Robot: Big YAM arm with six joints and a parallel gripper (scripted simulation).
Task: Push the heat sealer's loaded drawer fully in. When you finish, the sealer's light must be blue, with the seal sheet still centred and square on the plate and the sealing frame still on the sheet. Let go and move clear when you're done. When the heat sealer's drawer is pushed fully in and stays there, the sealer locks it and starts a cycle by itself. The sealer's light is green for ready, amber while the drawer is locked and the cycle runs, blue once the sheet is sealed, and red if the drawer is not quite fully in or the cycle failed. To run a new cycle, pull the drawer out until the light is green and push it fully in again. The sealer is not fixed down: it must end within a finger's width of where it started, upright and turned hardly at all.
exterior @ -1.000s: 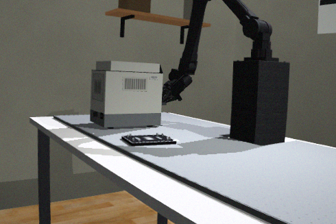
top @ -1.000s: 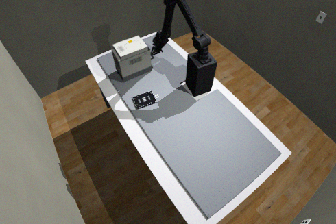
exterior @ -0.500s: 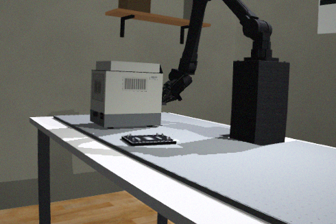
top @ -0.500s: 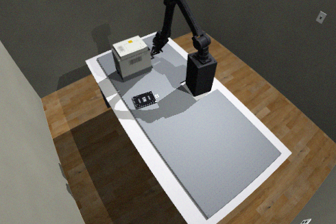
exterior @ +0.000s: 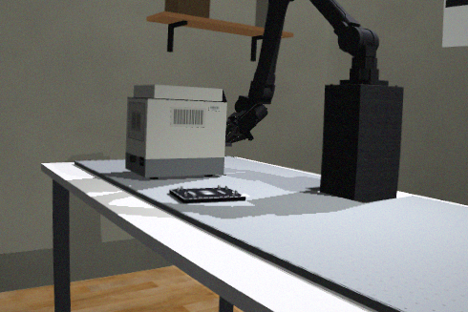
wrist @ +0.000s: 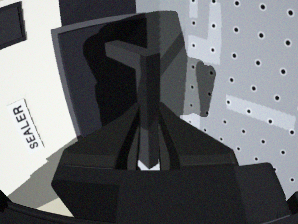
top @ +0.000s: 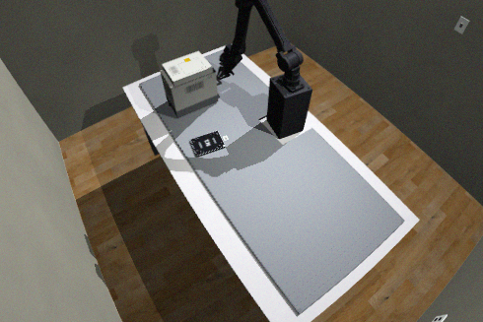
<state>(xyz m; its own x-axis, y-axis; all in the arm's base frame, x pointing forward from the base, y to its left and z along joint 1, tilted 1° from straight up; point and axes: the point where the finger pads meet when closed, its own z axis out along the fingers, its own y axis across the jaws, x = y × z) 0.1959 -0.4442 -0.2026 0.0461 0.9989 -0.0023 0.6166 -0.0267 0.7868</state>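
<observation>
My hand is 120 mm short of the sealing frame.
</observation>
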